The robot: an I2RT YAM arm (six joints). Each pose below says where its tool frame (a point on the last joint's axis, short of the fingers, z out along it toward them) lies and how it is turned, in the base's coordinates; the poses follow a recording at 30 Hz.
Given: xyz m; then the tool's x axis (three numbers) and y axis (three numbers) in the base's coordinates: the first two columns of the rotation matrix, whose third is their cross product.
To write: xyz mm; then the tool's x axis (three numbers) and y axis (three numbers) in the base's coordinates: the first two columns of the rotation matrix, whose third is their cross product. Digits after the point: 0 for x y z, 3 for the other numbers.
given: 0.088 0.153 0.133 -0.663 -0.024 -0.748 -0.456 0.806 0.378
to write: 88 153 133 -0.663 -0.024 -0.748 -0.456 0.806 0.378
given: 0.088 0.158 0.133 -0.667 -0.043 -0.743 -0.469 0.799 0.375
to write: 88 158 133 -0.667 -0.043 -0.743 -0.469 0.799 0.375
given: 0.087 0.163 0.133 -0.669 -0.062 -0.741 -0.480 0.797 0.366
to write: 87 163 133 -0.669 -0.062 -0.741 -0.480 0.797 0.366
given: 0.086 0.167 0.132 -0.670 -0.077 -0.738 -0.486 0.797 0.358
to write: 86 167 132 -0.670 -0.077 -0.738 -0.486 0.797 0.358
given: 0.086 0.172 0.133 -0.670 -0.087 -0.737 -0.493 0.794 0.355
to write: 86 172 133 -0.670 -0.087 -0.737 -0.493 0.794 0.355
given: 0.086 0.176 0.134 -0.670 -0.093 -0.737 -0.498 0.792 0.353
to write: 86 176 134 -0.670 -0.093 -0.737 -0.498 0.792 0.353
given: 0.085 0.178 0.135 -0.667 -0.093 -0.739 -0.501 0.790 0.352
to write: 85 178 135 -0.667 -0.093 -0.739 -0.501 0.790 0.352
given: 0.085 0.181 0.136 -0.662 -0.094 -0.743 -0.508 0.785 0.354
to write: 85 181 136 -0.662 -0.094 -0.743 -0.508 0.785 0.354
